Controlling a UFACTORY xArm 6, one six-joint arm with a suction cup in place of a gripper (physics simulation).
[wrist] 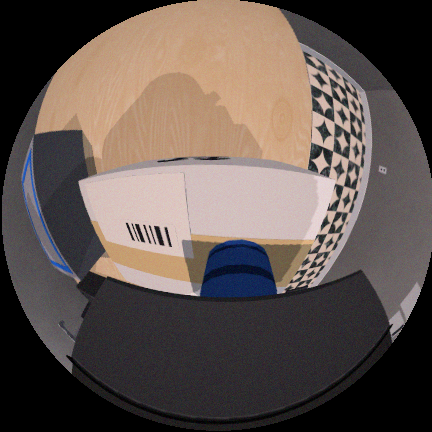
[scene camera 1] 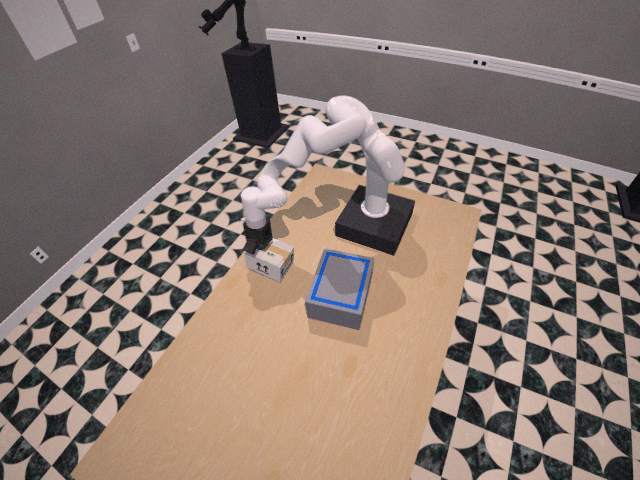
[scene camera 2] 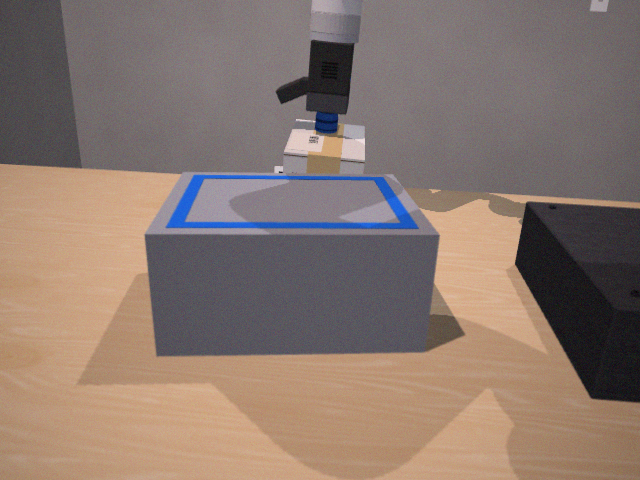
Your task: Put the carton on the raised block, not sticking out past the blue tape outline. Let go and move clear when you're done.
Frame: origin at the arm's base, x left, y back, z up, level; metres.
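Seen in the pictures: hand, its tool point: [wrist: 233, 248] [scene camera 1: 261, 248] [scene camera 2: 325, 137]; arm's base, origin of its link: [scene camera 1: 374, 208].
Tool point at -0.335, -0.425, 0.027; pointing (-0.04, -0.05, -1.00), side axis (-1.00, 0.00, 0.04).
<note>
Offsets run from my tool point to a thing's top centre, as dx, dy, dz. Level surfaces: height alone.
The white carton @[+0.030, +0.003, +0.020] [scene camera 1: 264, 266] [scene camera 2: 299, 143] [wrist: 250, 200] has a tan tape strip and a barcode label. My blue suction cup [scene camera 2: 326, 122] [wrist: 238, 270] is pressed on its top, off centre, and holds it a little above the table. The carton is roughly level, left of the grey raised block @[+0.353, -0.008, +0.006] [scene camera 1: 333, 315] [scene camera 2: 294, 294] [wrist: 60, 185] in scene camera 1 and behind it in scene camera 2, where the block hides its lower part. The blue tape outline [scene camera 1: 334, 302] [scene camera 2: 294, 225] [wrist: 61, 266] runs round the block's top, with nothing standing inside it.
The wooden table @[dz -0.115] [scene camera 1: 248, 387] [scene camera 2: 516, 304] [wrist: 200, 45] has its left edge close to the carton in scene camera 1. The black arm base [scene camera 1: 367, 237] [scene camera 2: 573, 258] stands behind and right of the block in that view. A black pedestal [scene camera 1: 251, 87] stands on the floor behind.
</note>
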